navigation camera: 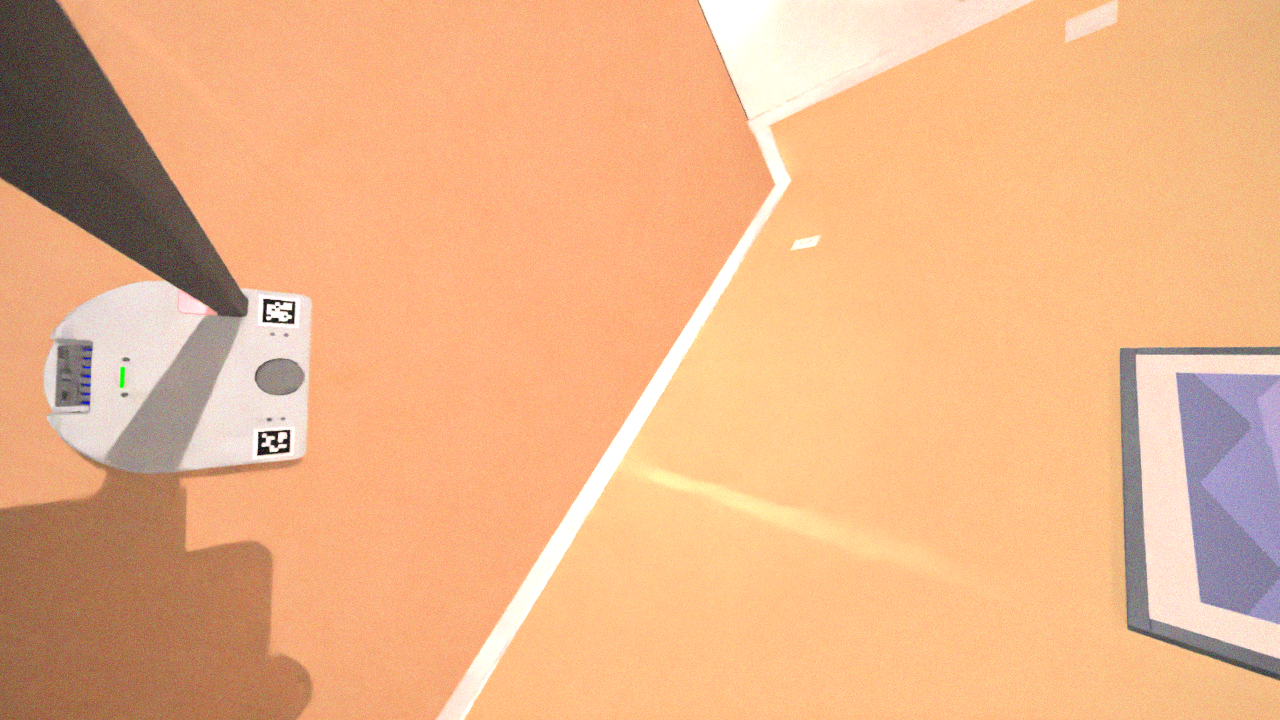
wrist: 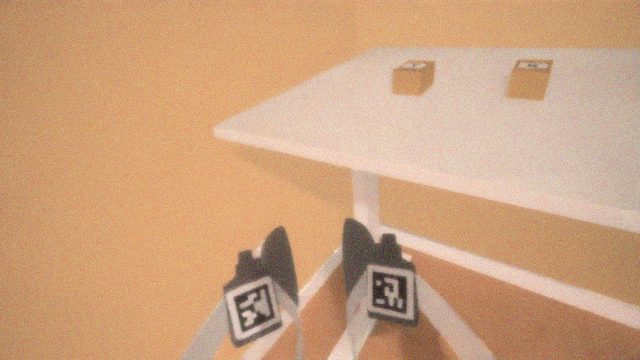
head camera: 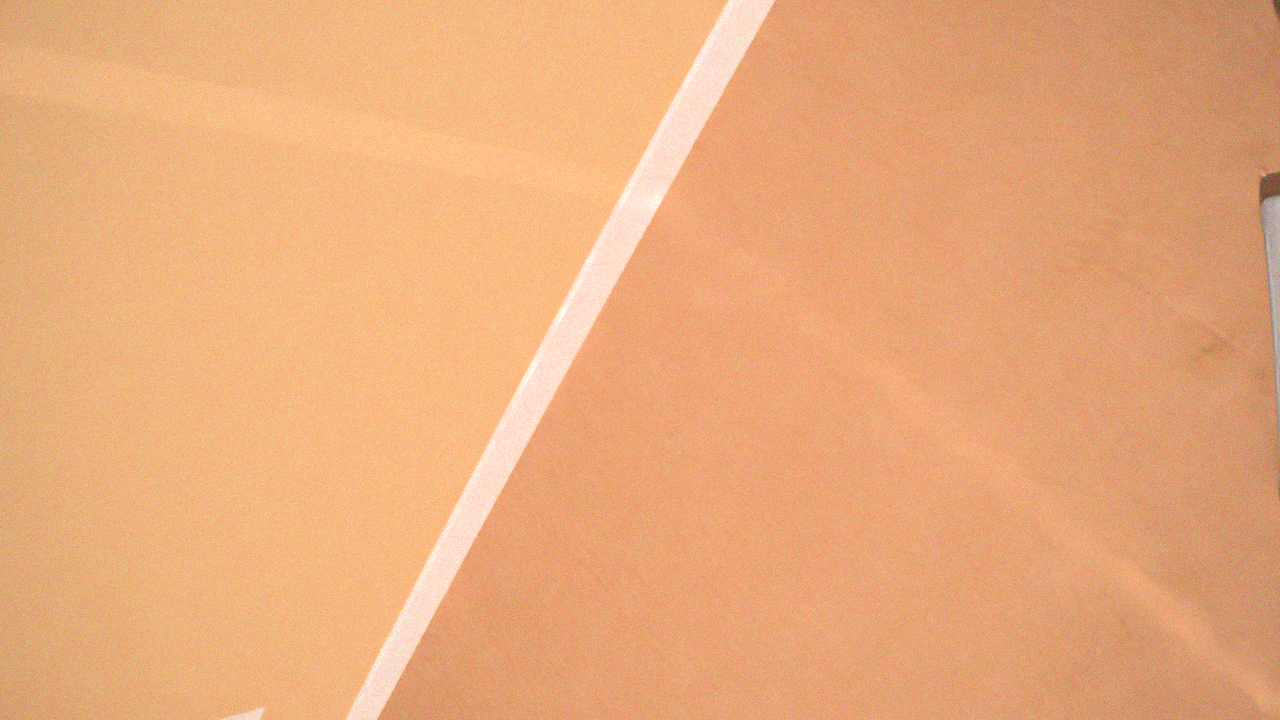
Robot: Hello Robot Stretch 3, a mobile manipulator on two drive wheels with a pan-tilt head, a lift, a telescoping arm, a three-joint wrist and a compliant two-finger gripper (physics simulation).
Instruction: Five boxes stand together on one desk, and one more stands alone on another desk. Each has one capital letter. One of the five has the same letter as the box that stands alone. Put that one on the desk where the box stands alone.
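In the wrist view a white desk reaches in from the right. A tan box stands on its top; the letter on its white label is too blurred to read surely. A second tan box stands to its right, with a label that looks like K. My gripper is open, its two dark fingertips apart with no object between them. It is in front of and below the desk's near edge in that view, near the desk leg. No boxes show in the head or navigation views.
The robot's base stands on the orange-brown floor, under the dark mast. A white skirting board runs along the tan wall. A framed picture hangs there. A white panel stands past the wall's corner.
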